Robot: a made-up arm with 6 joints.
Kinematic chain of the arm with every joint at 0, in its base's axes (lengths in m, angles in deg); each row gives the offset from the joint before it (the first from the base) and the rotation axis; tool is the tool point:
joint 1: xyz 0 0 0.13 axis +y
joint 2: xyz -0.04 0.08 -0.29 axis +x
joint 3: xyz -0.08 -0.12 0 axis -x
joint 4: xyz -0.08 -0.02 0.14 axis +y
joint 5: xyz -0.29 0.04 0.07 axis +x
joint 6: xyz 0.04 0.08 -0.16 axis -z
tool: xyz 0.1 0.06 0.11
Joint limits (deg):
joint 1: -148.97..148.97
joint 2: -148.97..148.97
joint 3: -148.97..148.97
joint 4: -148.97..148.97
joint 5: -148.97..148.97
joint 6: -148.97..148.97
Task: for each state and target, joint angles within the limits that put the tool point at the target. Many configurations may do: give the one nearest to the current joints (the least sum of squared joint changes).
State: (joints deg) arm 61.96 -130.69 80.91 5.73 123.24 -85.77
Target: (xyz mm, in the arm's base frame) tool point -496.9 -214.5 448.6
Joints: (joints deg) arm 68.54 -148.97 106.38 2.10 114.52 -78.15
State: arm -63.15 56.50 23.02 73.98 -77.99 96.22
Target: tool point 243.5 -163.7 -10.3
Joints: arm -70.46 83.01 29.77 117.05 -85.16 82.45
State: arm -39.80 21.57 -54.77 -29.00 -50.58 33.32
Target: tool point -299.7 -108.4 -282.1
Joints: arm -4.85 38.90 -63.16 -21.17 -57.19 50.33
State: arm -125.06 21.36 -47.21 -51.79 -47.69 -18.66
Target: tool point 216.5 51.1 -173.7
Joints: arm -91.15 17.76 -48.09 -36.93 -33.83 -27.30
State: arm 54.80 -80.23 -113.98 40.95 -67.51 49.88
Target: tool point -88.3 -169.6 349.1
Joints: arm 62.85 -73.62 -116.87 62.87 -73.91 62.20
